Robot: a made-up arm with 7 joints. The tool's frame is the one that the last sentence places.
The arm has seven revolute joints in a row. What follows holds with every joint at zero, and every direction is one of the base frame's.
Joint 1 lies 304.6 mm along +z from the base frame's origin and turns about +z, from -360 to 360 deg.
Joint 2 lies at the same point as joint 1 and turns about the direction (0, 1, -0.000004), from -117.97 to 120 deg.
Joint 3 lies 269.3 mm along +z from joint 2 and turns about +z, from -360 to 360 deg.
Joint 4 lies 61.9 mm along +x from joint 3 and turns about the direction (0, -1, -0.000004), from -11 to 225 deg.
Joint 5 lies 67 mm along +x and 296.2 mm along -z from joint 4 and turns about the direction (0, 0.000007, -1), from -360 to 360 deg.
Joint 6 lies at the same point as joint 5 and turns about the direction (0, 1, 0.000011), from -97 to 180 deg.
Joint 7 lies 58.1 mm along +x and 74.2 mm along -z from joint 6 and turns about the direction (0, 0.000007, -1), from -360 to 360 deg.
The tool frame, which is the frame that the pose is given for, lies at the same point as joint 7; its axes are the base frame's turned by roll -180, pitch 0 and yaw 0 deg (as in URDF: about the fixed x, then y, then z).
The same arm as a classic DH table. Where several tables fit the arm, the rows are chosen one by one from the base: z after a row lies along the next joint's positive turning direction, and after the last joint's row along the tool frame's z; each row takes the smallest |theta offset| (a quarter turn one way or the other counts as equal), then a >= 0, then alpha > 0; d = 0 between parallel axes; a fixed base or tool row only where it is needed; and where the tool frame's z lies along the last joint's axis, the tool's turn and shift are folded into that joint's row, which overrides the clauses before.
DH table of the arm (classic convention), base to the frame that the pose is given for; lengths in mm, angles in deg. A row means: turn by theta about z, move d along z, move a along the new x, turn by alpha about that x. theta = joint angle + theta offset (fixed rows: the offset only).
joint 1: theta_offset 0.00, d 304.6, a 0.0, alpha -90.00
joint 2: theta_offset 0.00, d 0.0, a 0.0, alpha 90.00
joint 3: theta_offset 0.00, d 269.3, a 61.9, alpha 90.00
joint 4: theta_offset 0.00, d 0.0, a 67.0, alpha 90.00
joint 5: theta_offset 0.00, d 296.2, a 0.0, alpha 90.00
joint 6: theta_offset 0.00, d 0.0, a 58.1, alpha -90.00
joint 7: theta_offset 0.00, d 74.2, a 0.0, alpha 0.00
Joint limits (deg, base to tool): -360.00..360.00 -117.97..120.00 -360.00..360.00 -11.00..225.00 -360.00..360.00 -97.00..180.00 -360.00..360.00

